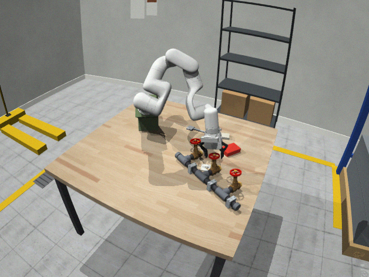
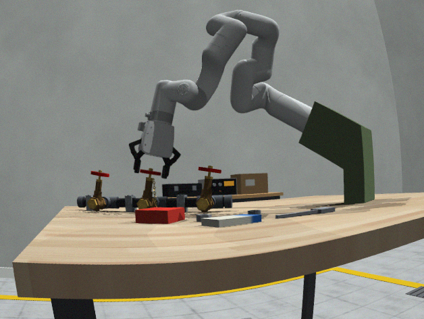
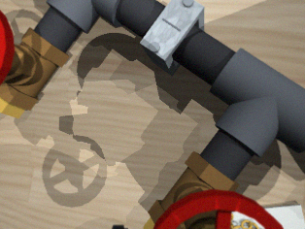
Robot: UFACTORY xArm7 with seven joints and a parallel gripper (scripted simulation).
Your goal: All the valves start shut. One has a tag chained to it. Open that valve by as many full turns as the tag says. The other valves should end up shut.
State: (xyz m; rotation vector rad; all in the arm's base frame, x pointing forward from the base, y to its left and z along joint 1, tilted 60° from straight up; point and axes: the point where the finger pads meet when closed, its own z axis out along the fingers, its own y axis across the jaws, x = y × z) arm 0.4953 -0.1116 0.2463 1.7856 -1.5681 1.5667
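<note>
Right now my hand is 5 cm past the white tag, 4 cm to the right of it and 12 cm above it. Round my hand: red block 11 cm ahead, 25 cm to the left, 11 cm below; grey wrench 16 cm behind, 47 cm to the left, 12 cm below; blue flat tool 4 cm ahead, 42 cm to the left, 12 cm below.
</note>
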